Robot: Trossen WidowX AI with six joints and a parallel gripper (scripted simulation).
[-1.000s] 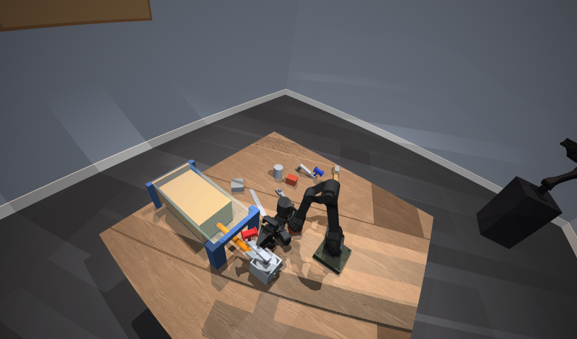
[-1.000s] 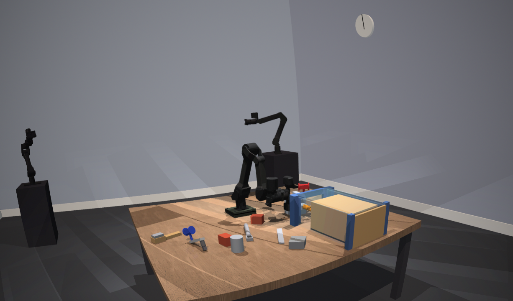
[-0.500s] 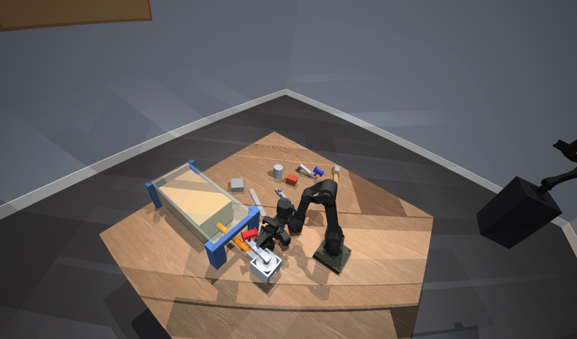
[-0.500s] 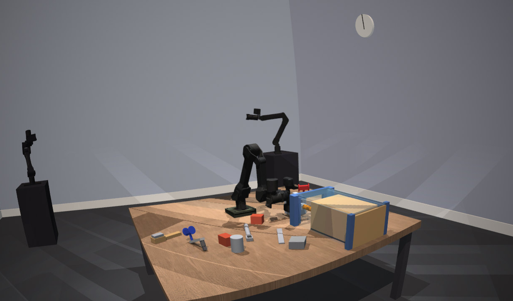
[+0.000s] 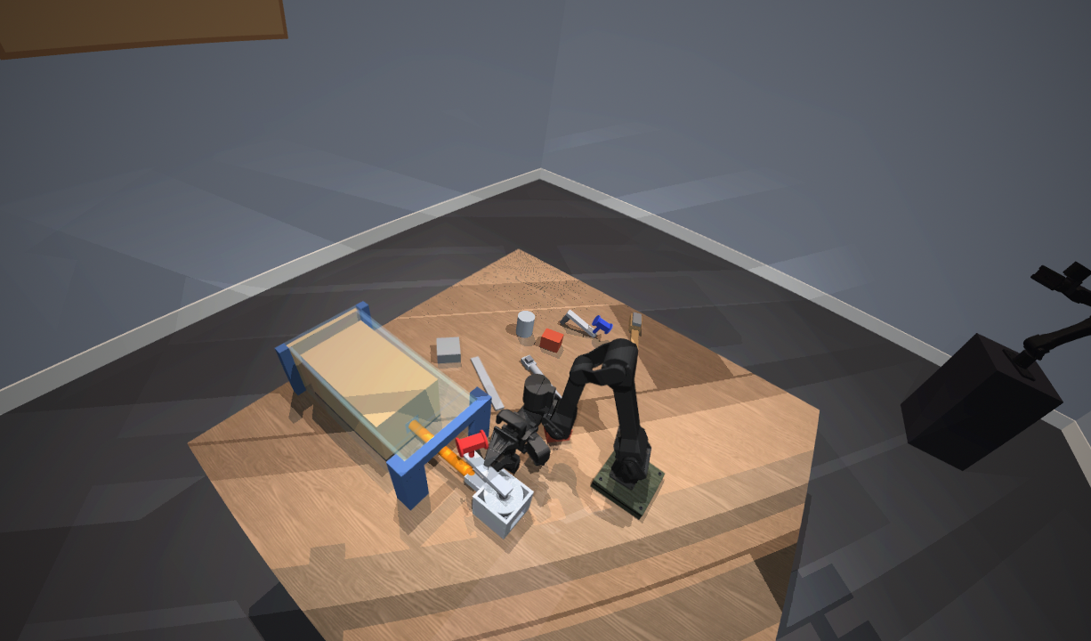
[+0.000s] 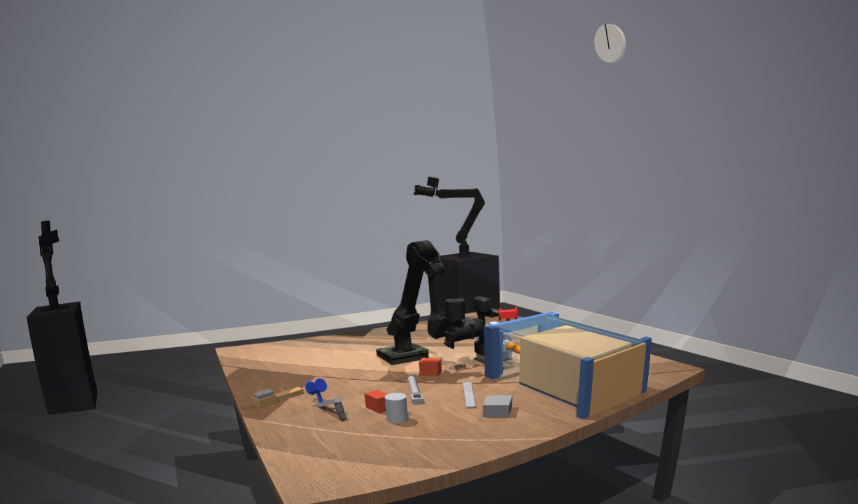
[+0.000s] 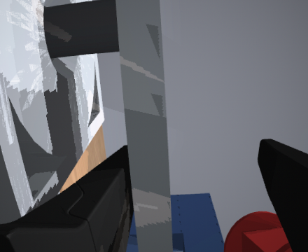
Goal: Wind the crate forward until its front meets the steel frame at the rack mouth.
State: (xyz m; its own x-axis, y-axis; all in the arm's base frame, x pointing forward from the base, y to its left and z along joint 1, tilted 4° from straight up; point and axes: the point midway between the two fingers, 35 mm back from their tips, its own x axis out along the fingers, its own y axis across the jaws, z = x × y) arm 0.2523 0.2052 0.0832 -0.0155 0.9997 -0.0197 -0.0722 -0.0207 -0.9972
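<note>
My gripper tip is now 10 mm to the left of the winch handle, 10 mm short of it and 10 mm above it. The rest, counted from my gripper tip: red knob (50 mm ahead, 20 mm to the right, 20 mm above); then grey winch (100 mm below, 60 mm behind, 10 mm to the right); then blue frame (110 mm ahead, 30 mm below, 10 mm to the right).
</note>
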